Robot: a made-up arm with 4 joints.
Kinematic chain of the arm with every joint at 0, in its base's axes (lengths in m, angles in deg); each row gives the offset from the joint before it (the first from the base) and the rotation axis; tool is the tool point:
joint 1: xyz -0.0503 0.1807 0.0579 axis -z
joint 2: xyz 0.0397 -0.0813 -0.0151 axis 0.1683 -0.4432 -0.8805
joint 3: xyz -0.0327 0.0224 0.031 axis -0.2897 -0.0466 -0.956
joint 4: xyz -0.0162 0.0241 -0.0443 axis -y
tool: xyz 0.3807 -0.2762 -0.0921
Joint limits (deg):
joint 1: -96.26..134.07
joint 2: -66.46..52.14
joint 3: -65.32..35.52
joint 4: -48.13..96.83
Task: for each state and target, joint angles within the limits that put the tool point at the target. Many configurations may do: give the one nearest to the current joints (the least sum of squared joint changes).
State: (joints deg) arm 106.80 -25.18 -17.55 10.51
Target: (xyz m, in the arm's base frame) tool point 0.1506 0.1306 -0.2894
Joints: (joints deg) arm 89.45 -58.11 -49.64 -9.80
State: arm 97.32 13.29 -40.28 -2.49
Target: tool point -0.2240 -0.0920 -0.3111
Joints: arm 103.72 2.38 -33.70 -39.35
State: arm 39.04 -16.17 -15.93 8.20
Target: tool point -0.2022 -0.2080 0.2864
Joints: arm 69.61 1.53 -10.89 57.15
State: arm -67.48 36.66 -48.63 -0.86
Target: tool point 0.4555 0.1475 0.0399
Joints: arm -45.05 50.96 -27.99 1.76
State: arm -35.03 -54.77 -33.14 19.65
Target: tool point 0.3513 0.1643 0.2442
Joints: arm -1.74 -34.50 -30.82 72.79
